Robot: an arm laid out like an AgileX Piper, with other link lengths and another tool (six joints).
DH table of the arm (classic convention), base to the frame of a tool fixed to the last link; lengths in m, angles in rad. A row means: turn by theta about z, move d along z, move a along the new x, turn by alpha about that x. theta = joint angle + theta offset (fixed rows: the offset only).
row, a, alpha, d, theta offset
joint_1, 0, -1.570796, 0.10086, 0
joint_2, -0.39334, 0, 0, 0.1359
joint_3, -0.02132, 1.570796, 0, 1.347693
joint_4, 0, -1.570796, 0.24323, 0
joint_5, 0, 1.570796, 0, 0
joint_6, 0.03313, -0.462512, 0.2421, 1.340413
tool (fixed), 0, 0, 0.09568, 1.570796
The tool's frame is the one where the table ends.
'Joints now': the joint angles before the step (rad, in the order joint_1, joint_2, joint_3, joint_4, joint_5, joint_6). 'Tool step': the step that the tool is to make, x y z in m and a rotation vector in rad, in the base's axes. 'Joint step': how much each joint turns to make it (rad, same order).
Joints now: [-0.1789, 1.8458, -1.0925, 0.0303, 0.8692, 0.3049]
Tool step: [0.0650, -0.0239, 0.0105, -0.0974, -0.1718, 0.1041]
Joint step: [-0.0001, 0.0305, -0.0376, -0.0745, -0.1795, -0.0579]
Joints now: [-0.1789, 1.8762, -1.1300, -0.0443, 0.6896, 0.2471]
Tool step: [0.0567, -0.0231, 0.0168, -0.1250, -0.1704, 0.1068]
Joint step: [0.0000, 0.0224, 0.0001, -0.1363, -0.2137, -0.0038]
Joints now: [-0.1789, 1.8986, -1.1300, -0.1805, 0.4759, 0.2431]
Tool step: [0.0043, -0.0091, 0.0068, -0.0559, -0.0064, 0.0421]
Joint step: [-0.0001, -0.0030, -0.0163, -0.0681, 0.0031, -0.0004]
